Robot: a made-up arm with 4 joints.
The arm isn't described. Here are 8 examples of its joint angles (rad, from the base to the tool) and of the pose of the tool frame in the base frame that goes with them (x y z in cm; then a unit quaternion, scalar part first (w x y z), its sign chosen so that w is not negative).
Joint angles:
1: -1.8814 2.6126 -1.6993 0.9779
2: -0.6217 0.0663 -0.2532 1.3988
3: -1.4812 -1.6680 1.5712 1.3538
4: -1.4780 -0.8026 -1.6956 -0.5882
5: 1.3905 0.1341 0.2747 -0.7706
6: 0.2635 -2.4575 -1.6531 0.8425
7: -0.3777 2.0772 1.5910 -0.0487
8: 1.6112 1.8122 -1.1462 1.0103
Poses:
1: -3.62 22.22 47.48 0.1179 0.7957 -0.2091 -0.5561
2: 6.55 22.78 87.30 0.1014 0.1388 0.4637 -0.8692
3: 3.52 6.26 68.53 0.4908 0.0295 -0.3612 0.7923
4: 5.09 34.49 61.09 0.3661 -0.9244 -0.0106 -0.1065
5: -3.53 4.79 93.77 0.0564 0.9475 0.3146 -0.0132
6: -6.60 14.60 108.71 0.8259 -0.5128 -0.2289 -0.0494
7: 25.64 30.68 89.38 0.1434 0.8114 -0.1876 0.5346
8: -3.42 -30.88 95.49 0.6521 -0.2396 -0.7029 0.1530
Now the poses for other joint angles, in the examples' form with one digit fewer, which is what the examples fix.
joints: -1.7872 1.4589 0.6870 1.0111
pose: 4.6 0.3 51.7 0.693 0.474 0.395 -0.373
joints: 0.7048 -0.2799 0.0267 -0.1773
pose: -5.8 -1.1 89.1 0.483 0.586 0.631 -0.161
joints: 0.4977 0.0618 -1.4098 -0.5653
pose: -4.6 -5.9 105.1 0.873 0.158 0.224 -0.403
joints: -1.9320 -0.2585 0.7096 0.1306
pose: -7.1 -2.4 58.8 0.633 -0.005 0.189 -0.751
